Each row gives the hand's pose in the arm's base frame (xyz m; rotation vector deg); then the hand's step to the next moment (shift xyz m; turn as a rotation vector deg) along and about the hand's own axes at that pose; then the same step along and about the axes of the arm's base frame.
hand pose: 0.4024 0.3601 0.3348 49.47 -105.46 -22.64
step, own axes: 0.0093 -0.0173 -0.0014 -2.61 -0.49 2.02
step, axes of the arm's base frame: 0.0058 -0.0184 -0.0039 -1.05 1.30 -2.89
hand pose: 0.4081 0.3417 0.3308 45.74 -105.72 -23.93
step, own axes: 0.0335 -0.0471 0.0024 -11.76 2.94 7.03
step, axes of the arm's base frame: 0.0053 -0.0572 -0.0070 -4.53 9.71 -9.04
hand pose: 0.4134 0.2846 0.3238 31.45 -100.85 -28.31
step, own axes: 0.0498 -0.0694 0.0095 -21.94 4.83 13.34
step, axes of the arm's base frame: -0.0127 -0.0849 -0.0048 -8.59 17.59 -17.30
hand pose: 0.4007 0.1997 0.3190 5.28 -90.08 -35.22
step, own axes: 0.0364 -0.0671 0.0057 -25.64 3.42 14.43
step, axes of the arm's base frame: -0.0300 -0.0703 0.0039 -9.62 18.29 -21.21
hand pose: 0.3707 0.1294 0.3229 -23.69 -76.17 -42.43
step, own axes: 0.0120 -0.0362 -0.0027 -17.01 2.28 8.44
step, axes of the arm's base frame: -0.0224 -0.0304 0.0061 -5.56 11.40 -14.32
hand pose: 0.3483 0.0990 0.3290 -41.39 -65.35 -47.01
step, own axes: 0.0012 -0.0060 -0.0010 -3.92 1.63 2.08
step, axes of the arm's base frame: -0.0044 -0.0042 0.0014 -0.41 3.31 -3.35
